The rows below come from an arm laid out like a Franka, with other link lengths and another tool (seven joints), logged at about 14 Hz.
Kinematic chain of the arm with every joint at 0, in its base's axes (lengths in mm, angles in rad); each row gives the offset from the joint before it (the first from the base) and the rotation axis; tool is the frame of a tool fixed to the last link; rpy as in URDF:
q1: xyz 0 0 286.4 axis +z
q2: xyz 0 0 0 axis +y
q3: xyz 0 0 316 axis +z
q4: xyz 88.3 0 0 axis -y
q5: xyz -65.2 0 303.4 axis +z
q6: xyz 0 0 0 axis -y
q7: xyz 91.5 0 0 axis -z
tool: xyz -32 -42 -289.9 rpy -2.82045 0 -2.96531
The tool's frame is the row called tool.
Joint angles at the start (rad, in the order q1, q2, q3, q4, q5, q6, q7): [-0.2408 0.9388 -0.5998 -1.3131 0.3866 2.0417 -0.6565]
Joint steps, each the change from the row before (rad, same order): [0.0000 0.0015 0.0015 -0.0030 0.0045 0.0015 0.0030]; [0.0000 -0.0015 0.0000 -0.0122 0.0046 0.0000 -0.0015]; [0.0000 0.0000 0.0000 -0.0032 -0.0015 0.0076 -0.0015]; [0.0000 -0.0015 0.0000 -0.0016 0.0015 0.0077 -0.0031]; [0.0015 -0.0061 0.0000 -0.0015 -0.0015 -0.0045 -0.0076]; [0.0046 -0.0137 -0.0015 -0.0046 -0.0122 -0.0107 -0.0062]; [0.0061 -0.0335 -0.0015 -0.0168 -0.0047 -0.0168 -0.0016]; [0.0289 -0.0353 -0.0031 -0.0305 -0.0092 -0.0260 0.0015]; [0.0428 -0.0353 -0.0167 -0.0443 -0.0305 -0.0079 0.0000]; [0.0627 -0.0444 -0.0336 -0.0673 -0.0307 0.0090 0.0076]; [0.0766 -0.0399 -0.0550 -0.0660 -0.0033 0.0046 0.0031]
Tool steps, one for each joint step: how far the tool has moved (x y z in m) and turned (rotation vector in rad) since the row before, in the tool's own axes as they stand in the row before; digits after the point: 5 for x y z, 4 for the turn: [0.00006 0.00244 0.00161 -0.0047 0.0010 0.0048]; [0.00374 0.00320 0.00278 -0.0093 0.0060 0.0031]; [-0.00009 -0.00133 0.00082 0.0047 -0.0020 -0.0005]; [-0.00147 -0.00168 -0.00044 0.0042 -0.0066 0.0004]; [-0.00034 -0.00014 -0.00289 -0.0018 -0.0036 -0.0080]; [0.00150 -0.00121 -0.00649 0.0013 0.0012 -0.0137]; [0.00264 0.00015 -0.01340 -0.0102 -0.0057 0.0013]; [0.00102 0.01348 -0.01493 -0.0184 0.0053 -0.0192]; [0.00524 0.00818 -0.01367 0.0096 0.0162 -0.0327]; [0.00778 0.00811 -0.01565 0.0214 0.0168 -0.0234]; [0.00743 0.00960 -0.01642 0.0125 0.0086 -0.0088]
